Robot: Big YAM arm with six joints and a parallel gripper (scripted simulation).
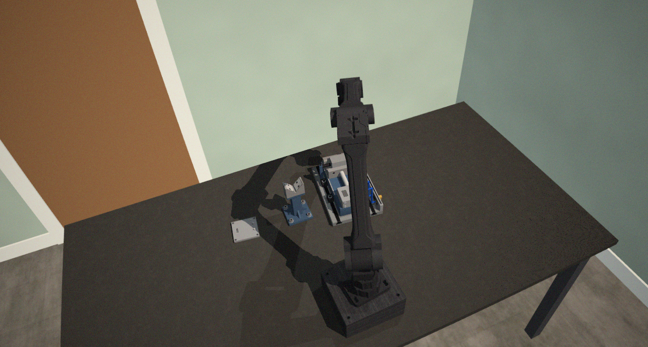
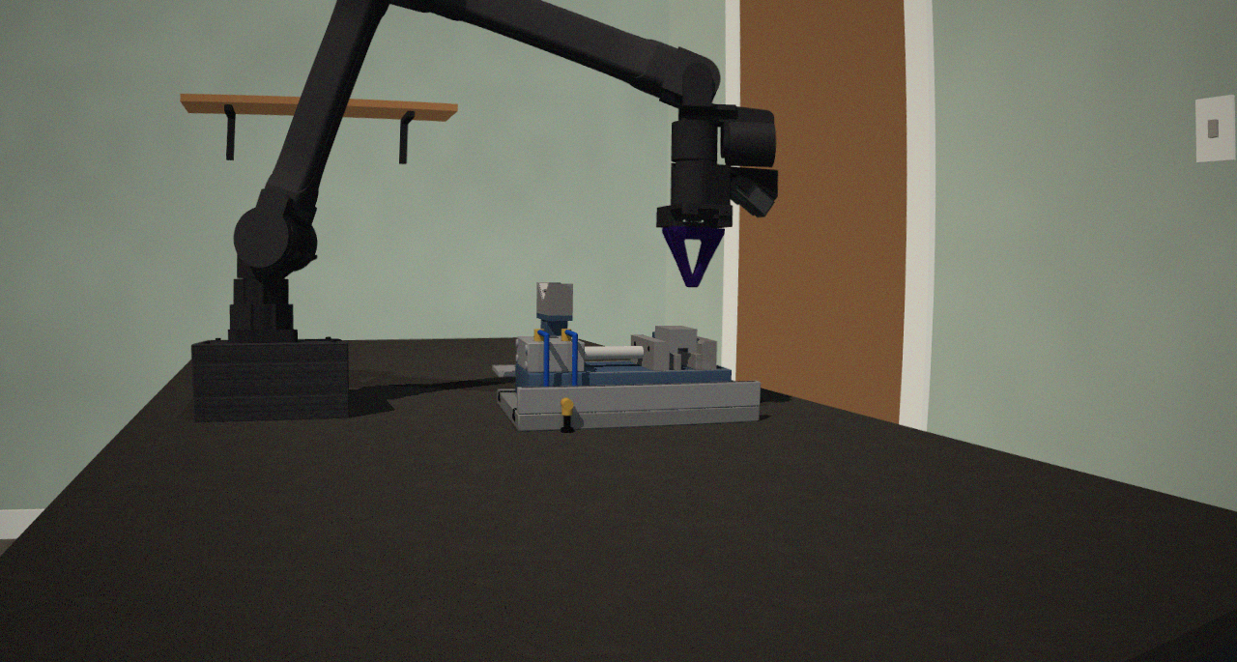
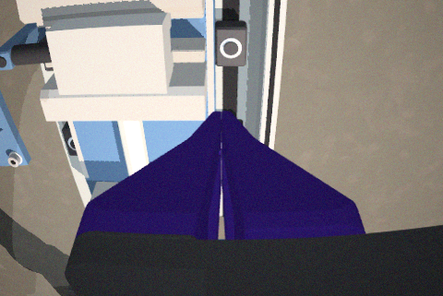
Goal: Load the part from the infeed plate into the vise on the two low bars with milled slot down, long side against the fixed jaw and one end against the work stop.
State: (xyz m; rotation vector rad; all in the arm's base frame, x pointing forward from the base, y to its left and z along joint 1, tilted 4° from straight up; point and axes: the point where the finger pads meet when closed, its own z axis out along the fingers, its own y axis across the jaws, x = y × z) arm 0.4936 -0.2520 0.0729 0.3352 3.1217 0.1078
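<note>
Now: hand 80 mm above the part, 60 mm to the right of it and 10 mm short of it. From my hand the other things lie so: grey infeed plate (470 mm to the left, 170 mm below, 40 mm behind).
</note>
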